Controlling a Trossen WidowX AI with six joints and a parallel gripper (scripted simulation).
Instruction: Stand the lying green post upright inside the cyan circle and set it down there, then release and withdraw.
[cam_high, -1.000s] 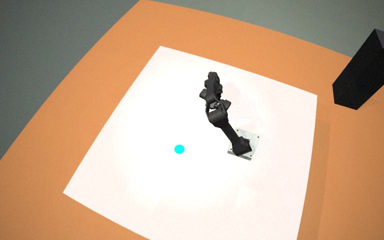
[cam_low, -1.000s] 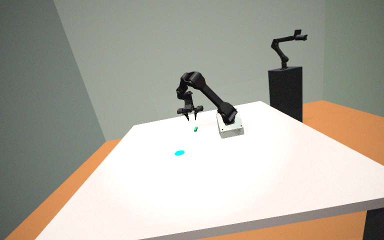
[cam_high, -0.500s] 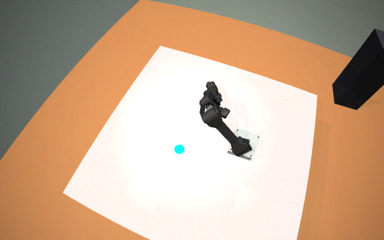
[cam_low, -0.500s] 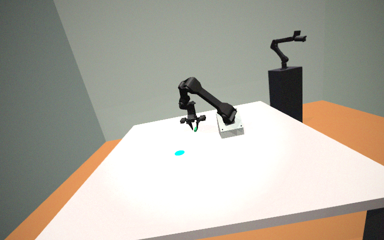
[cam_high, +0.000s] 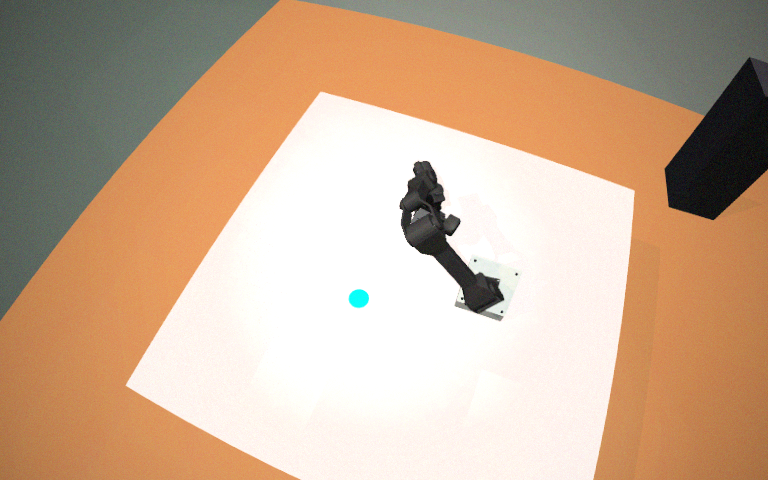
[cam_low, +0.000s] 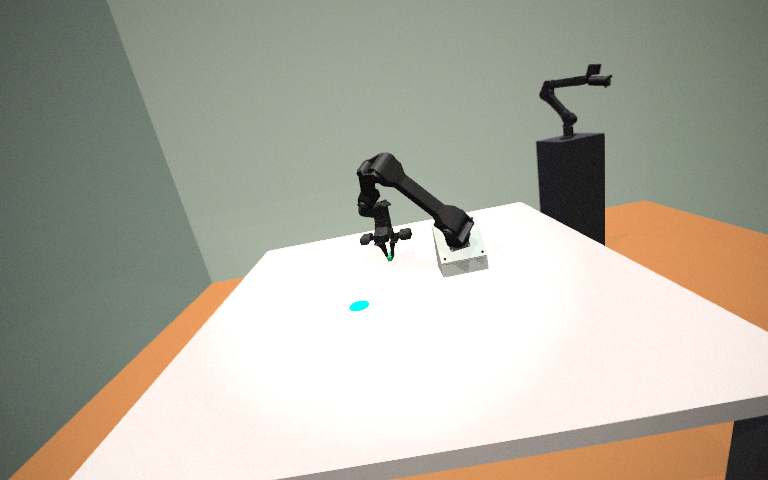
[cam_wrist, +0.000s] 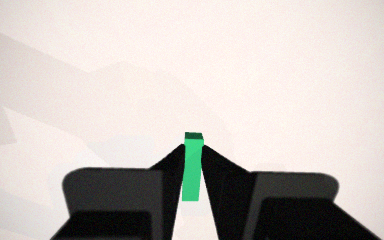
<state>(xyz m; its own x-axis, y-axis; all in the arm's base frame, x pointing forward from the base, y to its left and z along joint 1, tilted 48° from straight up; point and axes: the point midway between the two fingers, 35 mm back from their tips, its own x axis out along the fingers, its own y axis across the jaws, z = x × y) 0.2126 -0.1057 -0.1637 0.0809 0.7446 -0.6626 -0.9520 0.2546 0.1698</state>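
Right now the cyan circle is 140 mm ahead of my gripper tip, 280 mm to the left of it and 20 mm below it. From my gripper tip the other things lie so: green post (10 mm behind, 20 mm to the right).
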